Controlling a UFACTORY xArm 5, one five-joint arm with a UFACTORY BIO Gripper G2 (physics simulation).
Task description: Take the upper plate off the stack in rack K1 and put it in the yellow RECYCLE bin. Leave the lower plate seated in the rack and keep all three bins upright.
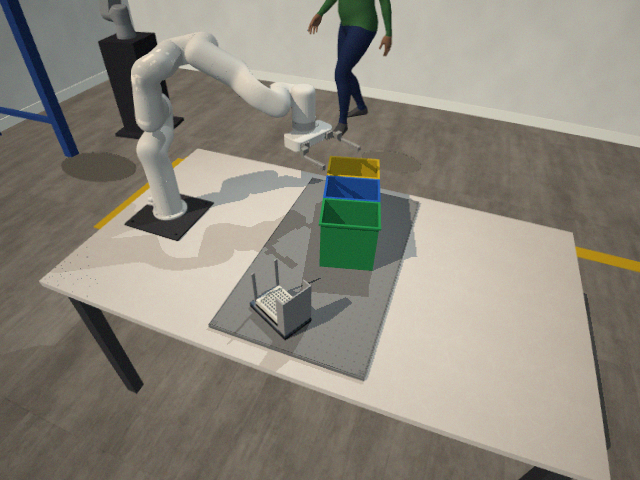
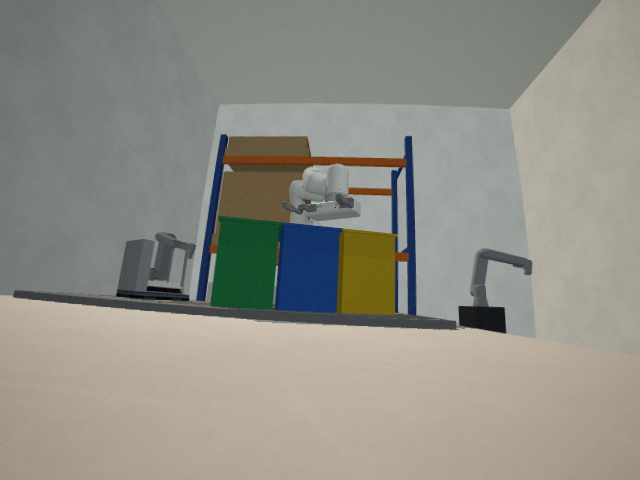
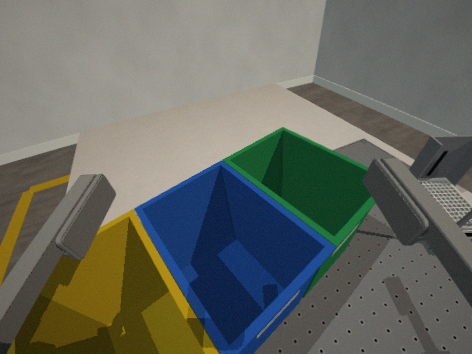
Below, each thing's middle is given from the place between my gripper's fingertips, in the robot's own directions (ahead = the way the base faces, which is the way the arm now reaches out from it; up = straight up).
I see the blue bin [image 2: 307,279] 190 mm below my hand and 40 mm ahead of it. Round my hand: yellow recycle bin [image 2: 366,269]: 190 mm below, 130 mm to the left, 20 mm ahead; green bin [image 2: 244,277]: 190 mm below, 130 mm to the right, 60 mm ahead.
